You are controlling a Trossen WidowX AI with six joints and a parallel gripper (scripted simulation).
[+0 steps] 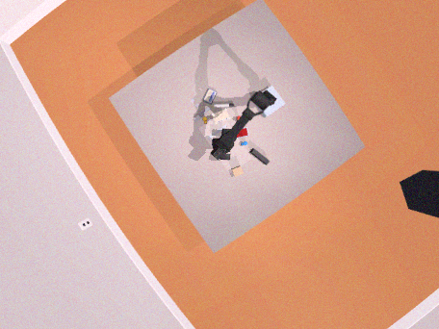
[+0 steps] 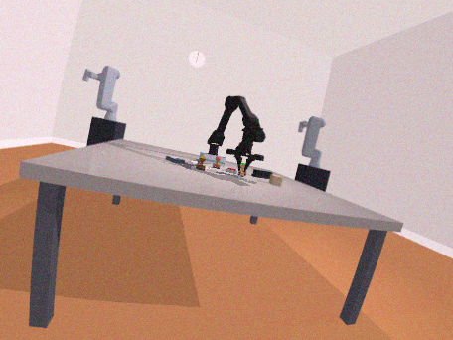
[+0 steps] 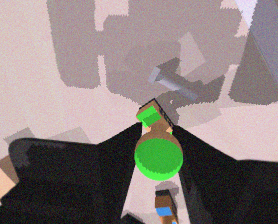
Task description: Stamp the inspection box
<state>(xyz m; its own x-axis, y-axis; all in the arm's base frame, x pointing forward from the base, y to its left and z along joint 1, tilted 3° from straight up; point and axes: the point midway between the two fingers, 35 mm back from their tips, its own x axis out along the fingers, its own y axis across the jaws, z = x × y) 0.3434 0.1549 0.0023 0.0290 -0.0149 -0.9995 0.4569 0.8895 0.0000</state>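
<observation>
The green-topped PASS stamp lies right at my gripper tip. Also, from my gripper tip: red ink pad 13 cm behind, 4 cm to the right, 2 cm below; blue-knobbed stamp 12 cm behind, 4 cm to the left, 1 cm below; small grey piece 3 cm ahead, 2 cm to the right, 2 cm below.
</observation>
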